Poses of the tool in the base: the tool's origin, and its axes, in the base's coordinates. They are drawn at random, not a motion.
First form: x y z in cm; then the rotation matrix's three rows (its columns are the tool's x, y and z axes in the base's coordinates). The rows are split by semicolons.
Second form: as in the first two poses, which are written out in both.
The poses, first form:
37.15 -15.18 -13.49; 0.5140 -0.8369 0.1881; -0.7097 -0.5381 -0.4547; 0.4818 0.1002 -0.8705
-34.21 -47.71 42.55; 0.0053 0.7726 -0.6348; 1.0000 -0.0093 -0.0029; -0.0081 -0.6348 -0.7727
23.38 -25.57 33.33; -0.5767 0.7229 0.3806; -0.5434 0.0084 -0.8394; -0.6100 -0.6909 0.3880
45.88 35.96 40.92; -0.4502 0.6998 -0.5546; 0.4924 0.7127 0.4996; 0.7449 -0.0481 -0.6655
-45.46 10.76 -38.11; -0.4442 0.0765 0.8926; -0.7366 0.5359 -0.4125; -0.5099 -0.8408 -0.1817
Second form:
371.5 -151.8 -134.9; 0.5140 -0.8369 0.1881; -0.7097 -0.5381 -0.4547; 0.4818 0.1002 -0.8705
-342.1 -477.1 425.5; 0.0053 0.7726 -0.6348; 1.0000 -0.0093 -0.0029; -0.0081 -0.6348 -0.7727
233.8 -255.7 333.3; -0.5767 0.7229 0.3806; -0.5434 0.0084 -0.8394; -0.6100 -0.6909 0.3880
458.8 359.6 409.2; -0.4502 0.6998 -0.5546; 0.4924 0.7127 0.4996; 0.7449 -0.0481 -0.6655
-454.6 107.6 -381.1; -0.4442 0.0765 0.8926; -0.7366 0.5359 -0.4125; -0.5099 -0.8408 -0.1817

